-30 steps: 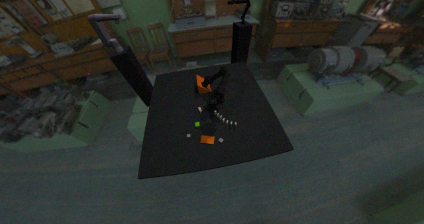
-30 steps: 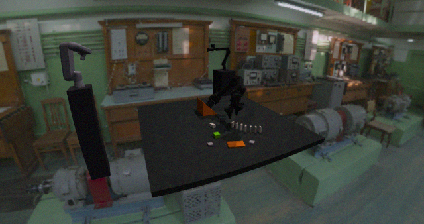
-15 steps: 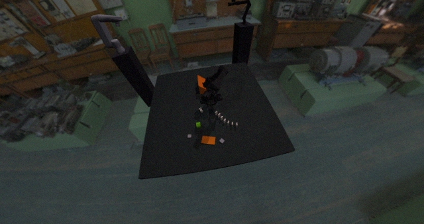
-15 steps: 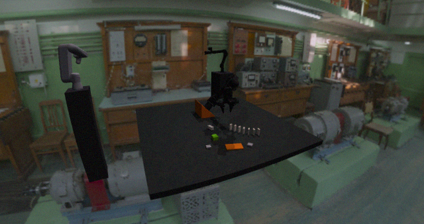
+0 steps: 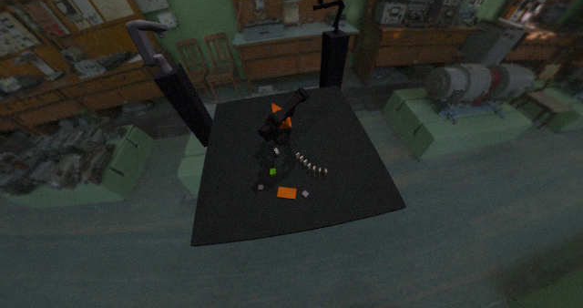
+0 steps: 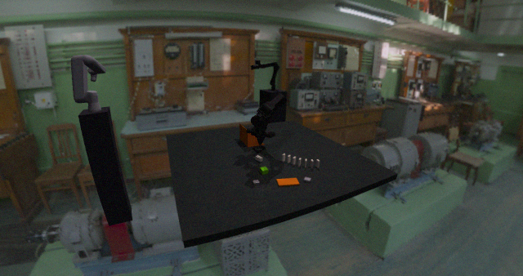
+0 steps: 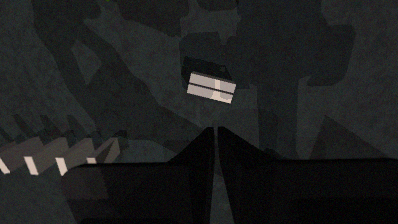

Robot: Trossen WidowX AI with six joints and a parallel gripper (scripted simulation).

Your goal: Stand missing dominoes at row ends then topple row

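Right now my gripper tip is 160 mm short of the green cube, 90 mm above it and 70 mm to the left of it. The rest, counted from my gripper tip: flat orange plate 330 mm ahead, 100 mm below, 20 mm to the right.
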